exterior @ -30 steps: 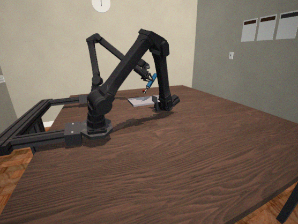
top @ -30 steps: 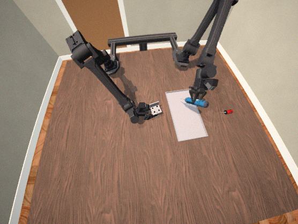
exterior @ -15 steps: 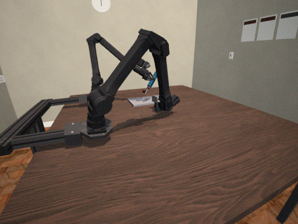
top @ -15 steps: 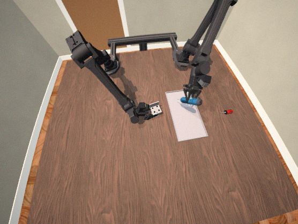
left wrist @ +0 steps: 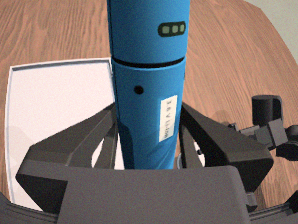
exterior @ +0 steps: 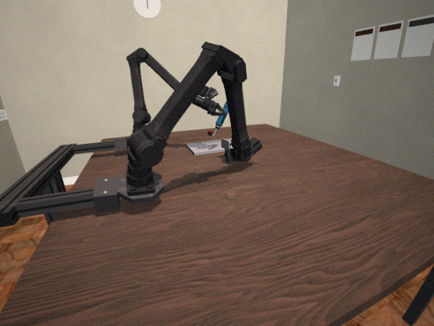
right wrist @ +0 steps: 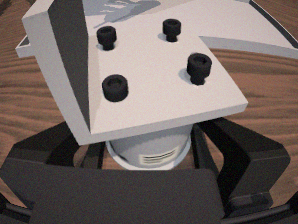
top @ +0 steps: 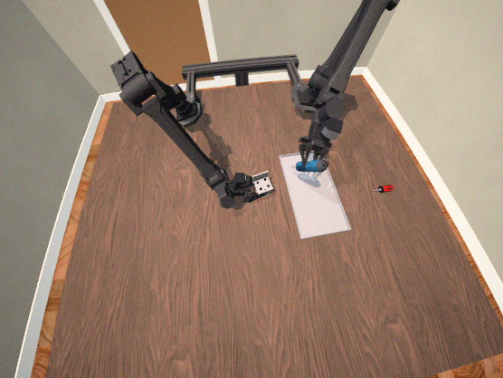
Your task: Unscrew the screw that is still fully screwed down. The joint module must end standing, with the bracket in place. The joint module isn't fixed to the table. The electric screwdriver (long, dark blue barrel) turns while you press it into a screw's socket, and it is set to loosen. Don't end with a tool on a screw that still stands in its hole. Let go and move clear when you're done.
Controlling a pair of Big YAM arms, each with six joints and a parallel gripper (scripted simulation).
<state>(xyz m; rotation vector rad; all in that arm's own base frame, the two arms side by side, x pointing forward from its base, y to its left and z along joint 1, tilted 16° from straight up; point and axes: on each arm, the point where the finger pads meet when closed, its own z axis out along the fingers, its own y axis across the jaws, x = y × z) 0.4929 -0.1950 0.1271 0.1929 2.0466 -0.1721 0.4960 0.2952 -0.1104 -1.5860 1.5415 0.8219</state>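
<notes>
The joint module body is 1 cm above my right hand. The rest, counted from my right hand: bracket: 5 cm above; flat tray: 3 cm ahead, 23 cm to the left, 2 cm below; small red-handled screwdriver: 7 cm ahead, 57 cm to the left, 1 cm below.
</notes>
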